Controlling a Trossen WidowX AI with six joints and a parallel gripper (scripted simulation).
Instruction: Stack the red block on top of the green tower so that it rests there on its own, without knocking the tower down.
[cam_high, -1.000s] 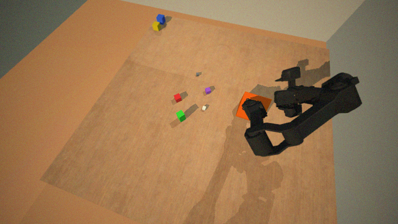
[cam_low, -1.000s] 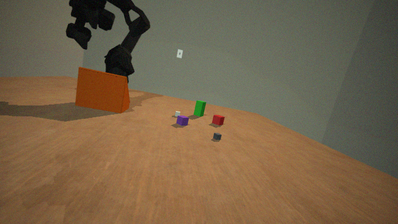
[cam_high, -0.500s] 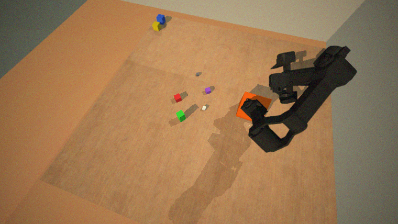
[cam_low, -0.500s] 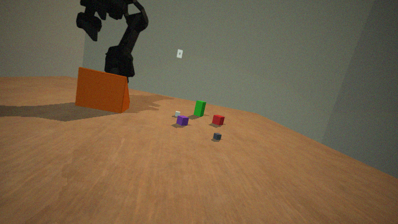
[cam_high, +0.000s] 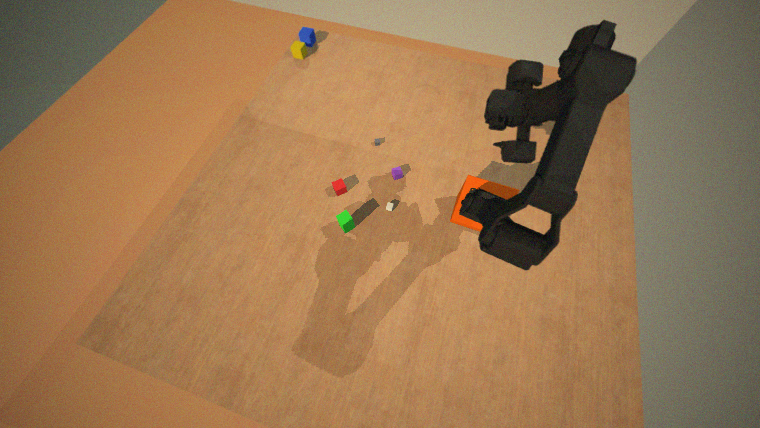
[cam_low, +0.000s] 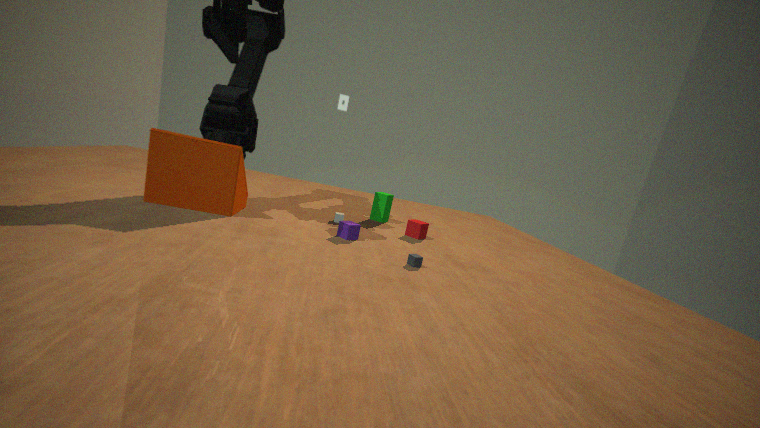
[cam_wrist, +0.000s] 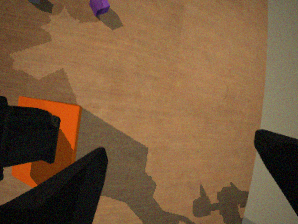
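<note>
Now: the red block 35 cm ahead of my gripper tip, 16 cm to the left of it and 25 cm below it. Round my gripper tip: purple cube 21 cm ahead, 5 cm to the left, 25 cm below; then small dark cube 31 cm ahead, 4 cm to the right, 26 cm below; then small white cube 19 cm ahead, 16 cm to the left, 25 cm below.
</note>
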